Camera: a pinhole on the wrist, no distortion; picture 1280 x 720 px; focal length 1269.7 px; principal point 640.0 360.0 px. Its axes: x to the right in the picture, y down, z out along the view. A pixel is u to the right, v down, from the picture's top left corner.
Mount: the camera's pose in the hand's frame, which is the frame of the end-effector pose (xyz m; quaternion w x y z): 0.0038 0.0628 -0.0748 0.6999 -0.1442 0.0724 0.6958
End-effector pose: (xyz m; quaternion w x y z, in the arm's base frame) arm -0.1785 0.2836 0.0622 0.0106 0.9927 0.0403 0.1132
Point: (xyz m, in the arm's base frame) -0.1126 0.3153 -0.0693
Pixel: outside the picture
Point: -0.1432 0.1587 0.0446
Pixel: 981 58
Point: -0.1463 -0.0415 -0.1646
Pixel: 1153 415
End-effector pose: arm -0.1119 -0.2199 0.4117 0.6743 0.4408 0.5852 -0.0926
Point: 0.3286 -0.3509 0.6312
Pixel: 869 518
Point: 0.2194 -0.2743 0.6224
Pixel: 986 598
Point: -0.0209 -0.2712 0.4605
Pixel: 147 530
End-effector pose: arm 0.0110 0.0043 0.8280 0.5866 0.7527 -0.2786 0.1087
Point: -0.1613 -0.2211 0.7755
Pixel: 334 632
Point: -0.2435 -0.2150 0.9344
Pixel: 1001 596
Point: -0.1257 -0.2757 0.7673
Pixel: 259 448
